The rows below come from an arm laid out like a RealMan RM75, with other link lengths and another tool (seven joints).
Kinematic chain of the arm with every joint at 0, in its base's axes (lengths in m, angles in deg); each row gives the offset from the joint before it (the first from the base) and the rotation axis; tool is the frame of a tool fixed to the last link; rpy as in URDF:
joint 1: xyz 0 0 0.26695 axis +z
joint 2: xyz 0 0 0 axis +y
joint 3: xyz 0 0 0.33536 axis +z
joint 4: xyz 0 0 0 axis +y
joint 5: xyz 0 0 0.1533 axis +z
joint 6: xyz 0 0 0 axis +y
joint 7: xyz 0 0 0.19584 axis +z
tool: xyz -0.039 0.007 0.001 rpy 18.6 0 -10
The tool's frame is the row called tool.
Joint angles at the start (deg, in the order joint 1, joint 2, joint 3, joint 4, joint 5, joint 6, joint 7):
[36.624, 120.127, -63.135, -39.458, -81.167, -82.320, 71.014]
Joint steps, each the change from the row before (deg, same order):
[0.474, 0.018, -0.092, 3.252, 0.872, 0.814, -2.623]
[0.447, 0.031, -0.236, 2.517, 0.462, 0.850, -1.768]
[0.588, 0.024, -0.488, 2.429, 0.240, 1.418, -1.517]
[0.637, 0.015, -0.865, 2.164, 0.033, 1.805, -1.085]
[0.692, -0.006, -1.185, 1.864, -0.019, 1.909, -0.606]
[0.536, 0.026, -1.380, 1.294, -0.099, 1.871, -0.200]
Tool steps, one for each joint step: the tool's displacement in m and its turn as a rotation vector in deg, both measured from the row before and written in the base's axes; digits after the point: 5 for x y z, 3 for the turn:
[0.00400, 0.00274, -0.00502, 0.435, 0.079, -0.944]
[0.00322, 0.00219, -0.00535, 0.079, -0.296, -0.888]
[0.00339, 0.00322, -0.00703, 0.015, -0.884, -1.086]
[0.00358, 0.00323, -0.00851, -0.236, -1.436, -1.141]
[0.00317, 0.00286, -0.00892, -0.514, -1.690, -1.049]
[0.00305, 0.00186, -0.00858, -0.586, -1.796, -0.864]

